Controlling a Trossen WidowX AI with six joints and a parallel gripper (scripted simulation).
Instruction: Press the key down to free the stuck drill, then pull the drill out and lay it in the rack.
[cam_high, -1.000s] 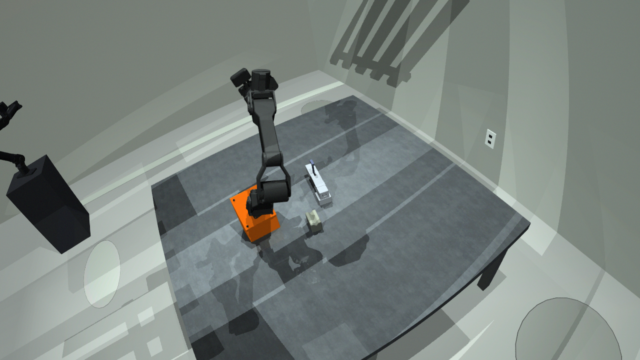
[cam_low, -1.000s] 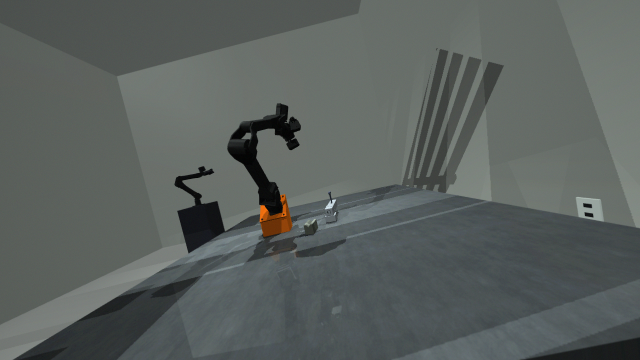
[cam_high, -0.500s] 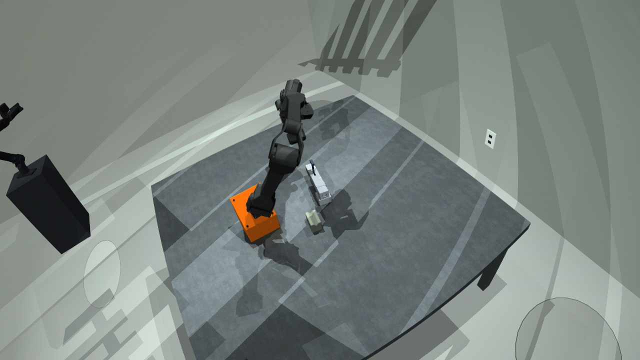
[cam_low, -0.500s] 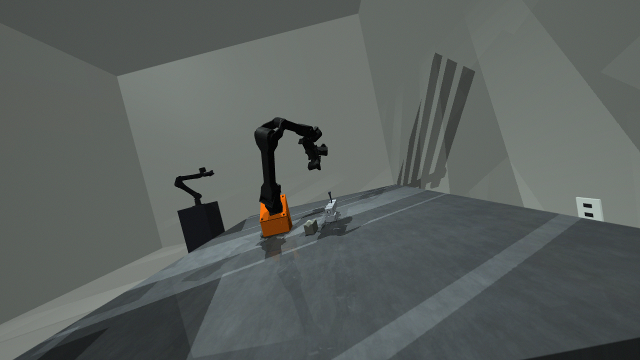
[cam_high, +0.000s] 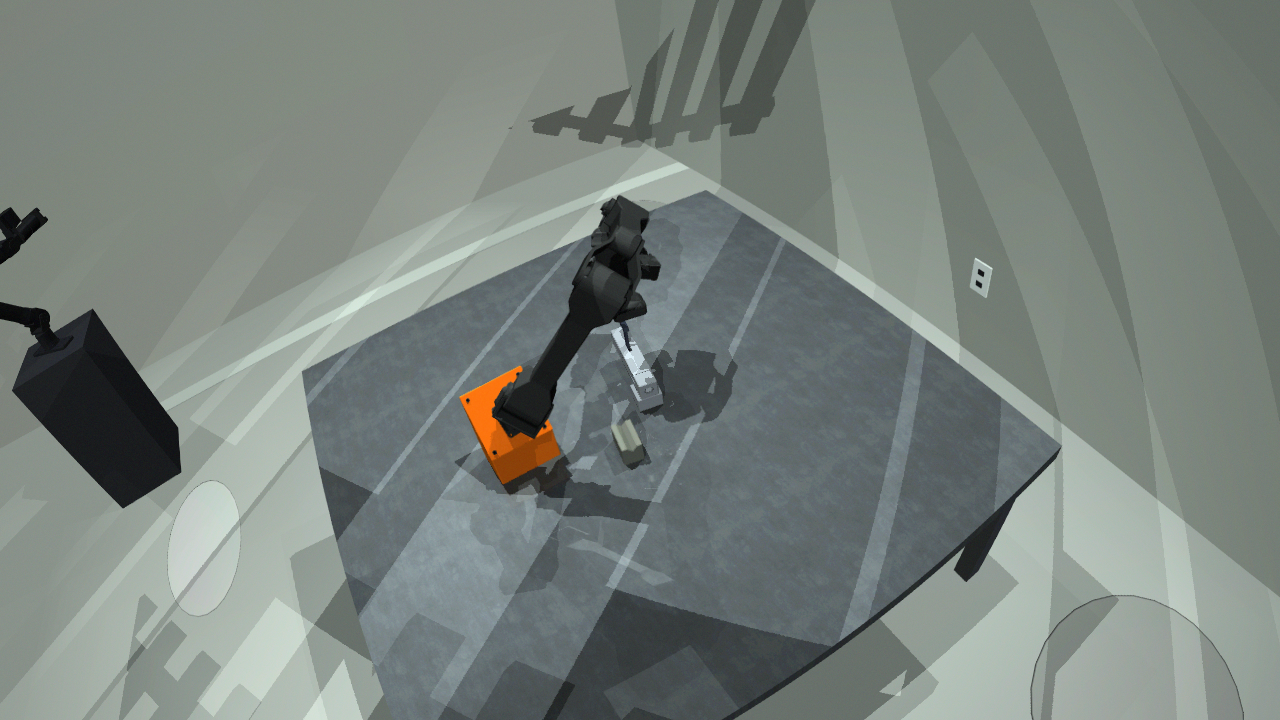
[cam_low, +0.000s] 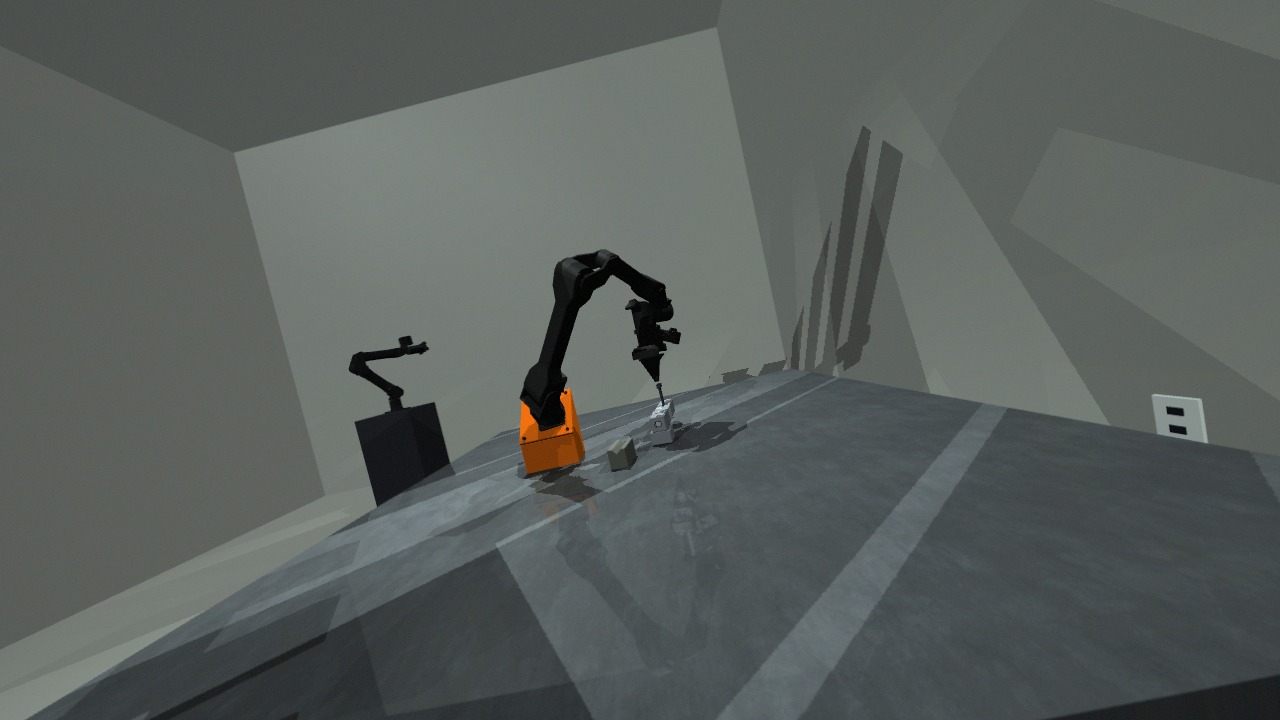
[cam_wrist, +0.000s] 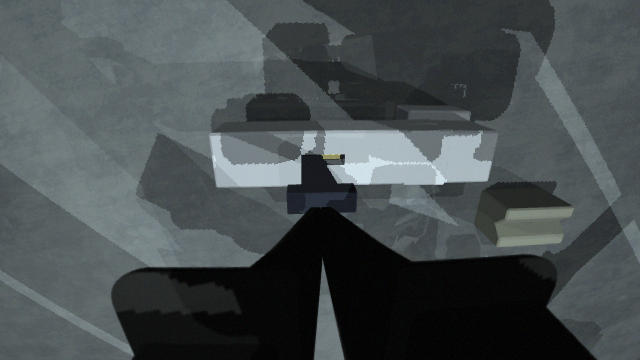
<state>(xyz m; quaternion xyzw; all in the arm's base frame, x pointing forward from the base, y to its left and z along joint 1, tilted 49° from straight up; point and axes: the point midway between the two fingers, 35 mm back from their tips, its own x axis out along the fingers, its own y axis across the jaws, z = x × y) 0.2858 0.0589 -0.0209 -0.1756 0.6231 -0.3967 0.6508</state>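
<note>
Now: the dark blue key 40 mm below my gripper tip. Also, from my gripper tip: drill 10 mm behind, 50 mm to the right, 80 mm below; then grooved rack 130 mm behind, 170 mm to the right, 120 mm below; then light-grey block 10 mm behind, 30 mm to the right, 90 mm below.
</note>
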